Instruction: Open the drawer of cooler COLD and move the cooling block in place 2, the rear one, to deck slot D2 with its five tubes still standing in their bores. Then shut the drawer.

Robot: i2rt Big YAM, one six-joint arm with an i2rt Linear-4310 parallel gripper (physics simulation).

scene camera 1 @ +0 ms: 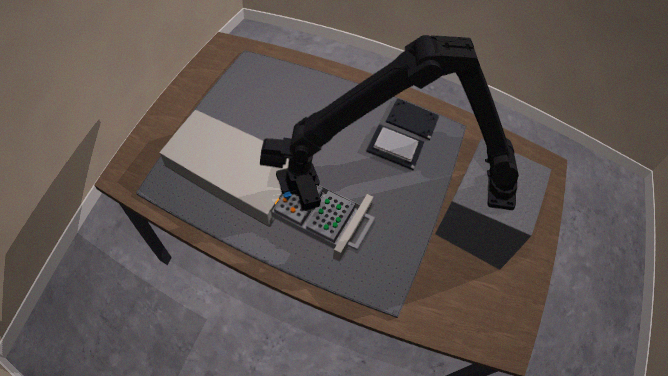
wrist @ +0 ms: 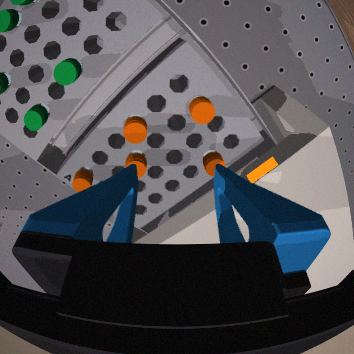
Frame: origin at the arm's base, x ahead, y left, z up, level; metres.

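Seen in the pictures: gripper, fingertip midpoint: [scene camera 1: 294, 196] [wrist: 175, 173]; arm's base, origin of the base link: [scene camera 1: 501, 191].
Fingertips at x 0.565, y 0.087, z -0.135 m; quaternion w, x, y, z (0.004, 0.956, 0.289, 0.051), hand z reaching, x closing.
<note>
Offsets run from my fingertips to a thing's top centre. "pt": to the spot under its first point.
Cooler COLD's drawer [scene camera 1: 354, 226] [wrist: 226, 80] stands pulled out of the pale cooler [scene camera 1: 215, 160] [wrist: 302, 175]. The rear cooling block {dx -0.007, dy -0.010, dz -0.025 m} [scene camera 1: 298, 216] [wrist: 177, 102] sits in the drawer beside the cooler opening. Its five orange-capped tubes stand in their bores in the wrist view, two of them partly behind the fingertips. My gripper [scene camera 1: 288, 194] [wrist: 175, 173] is open, its blue fingers partway apart with nothing held, over the rear block. In the wrist view its tips overlap two orange tubes; contact cannot be told. Two dark deck plates show, one bare {dx -0.288, dy -0.439, dz -0.054 m} [scene camera 1: 412, 118]; which is D2 cannot be told.
The front block {dx -0.107, dy +0.016, dz -0.025 m} [scene camera 1: 331, 215] [wrist: 95, 24] with green-capped tubes sits in the drawer, across a divider from the rear block. The drawer handle {pt dx -0.216, dy +0.038, dz -0.033 m} [scene camera 1: 369, 232] sticks out in front. The other dark plate {dx -0.246, dy -0.300, dz -0.058 m} [scene camera 1: 390, 155] carries a light slab {dx -0.246, dy -0.300, dz -0.050 m} [scene camera 1: 397, 144]. An orange strip {pt dx +0.043, dy +0.030, dz +0.003 m} [wrist: 262, 170] marks the cooler.
</note>
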